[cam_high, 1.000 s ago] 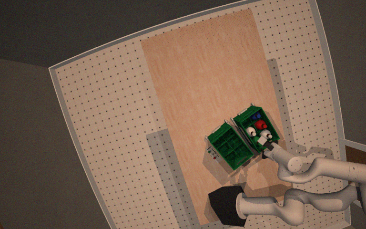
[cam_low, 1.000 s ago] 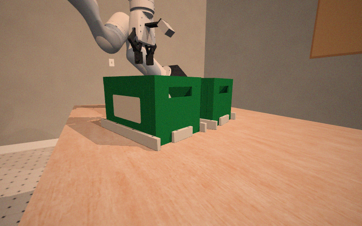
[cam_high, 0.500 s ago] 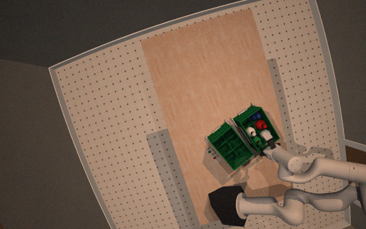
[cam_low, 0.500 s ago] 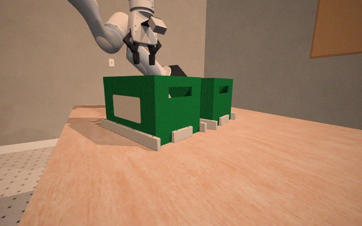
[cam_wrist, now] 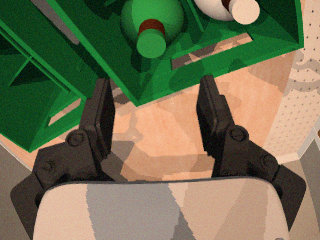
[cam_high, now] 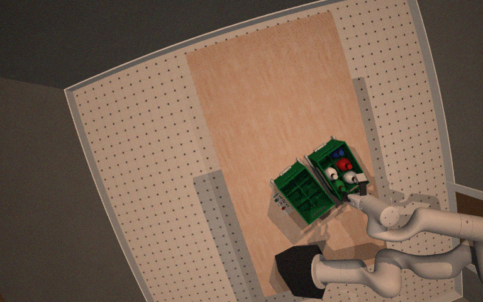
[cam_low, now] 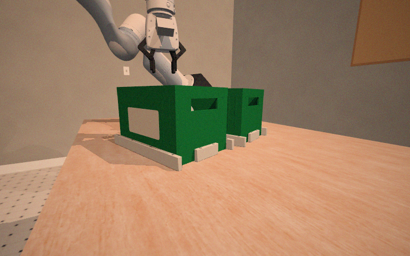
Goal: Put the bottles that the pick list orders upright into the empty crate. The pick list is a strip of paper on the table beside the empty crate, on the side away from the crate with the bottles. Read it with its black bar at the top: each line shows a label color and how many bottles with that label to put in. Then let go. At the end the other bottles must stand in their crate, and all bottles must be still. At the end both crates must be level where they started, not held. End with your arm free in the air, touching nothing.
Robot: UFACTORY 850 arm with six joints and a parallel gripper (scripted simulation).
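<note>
Right now the green bottle is 150 mm below my hand. From my hand the other things lie so: red bottle: 150 mm below, 100 mm ahead, 70 mm to the right; pick list: 330 mm to the left, 240 mm below; blue bottle: 190 mm ahead, 150 mm below, 60 mm to the right.
</note>
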